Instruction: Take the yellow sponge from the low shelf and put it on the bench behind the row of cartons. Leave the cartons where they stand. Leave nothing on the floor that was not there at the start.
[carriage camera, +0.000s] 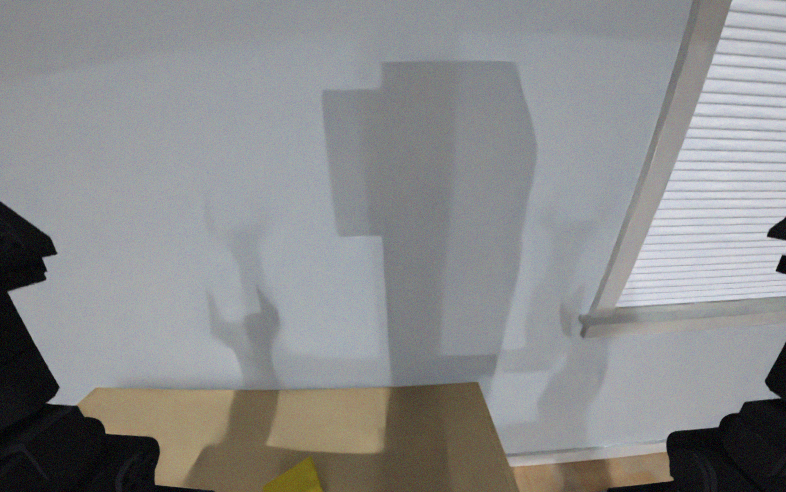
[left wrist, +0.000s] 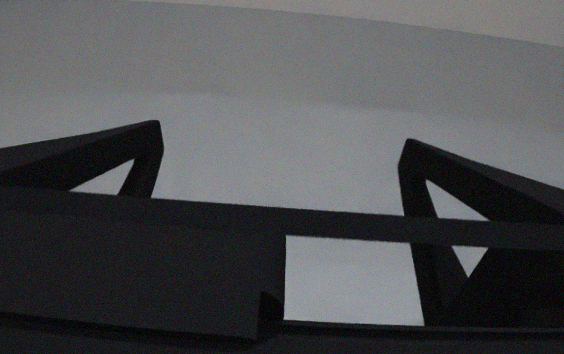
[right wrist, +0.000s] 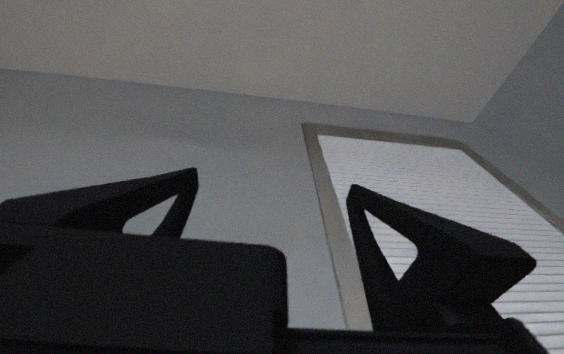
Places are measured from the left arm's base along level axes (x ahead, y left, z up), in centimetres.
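Where they show: left gripper, fingertip midpoint: (left wrist: 282, 143); right gripper, fingertip midpoint: (right wrist: 275, 184).
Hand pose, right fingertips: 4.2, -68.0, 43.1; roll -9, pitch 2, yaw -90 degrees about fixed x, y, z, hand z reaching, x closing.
Note:
After its pixels a point has its place, as x, y, z.
The yellow sponge (carriage camera: 294, 478) {12.8, -10.6, -18.7} lies on the light wooden top of the low shelf (carriage camera: 324, 417) {27.4, -12.2, -23.2}; part of it shows at the bottom edge of the carriage view, and the rest is cut off. My left gripper (left wrist: 282, 143) {3.7, 0.3, 44.1} is open and empty, its fingers wide apart in front of the wall. My right gripper (right wrist: 275, 184) {4.2, -68.0, 43.1} is open and empty, in front of the wall and window. Both are away from the sponge. Dark parts of both arms show at the side edges of the carriage view. The bench and the cartons do not show in the current views.
The shelf stands by the grey-blue wall (carriage camera: 145, 174) {39.2, 20.6, 39.5}, which carries shadows of the robot. A window with blinds (carriage camera: 725, 203) {39.9, -109.5, 29.7} (right wrist: 430, 190) {40.1, -128.2, 84.2} is at the right. A strip of wooden floor (carriage camera: 632, 468) {34.9, -131.8, -84.2} shows right of the shelf.

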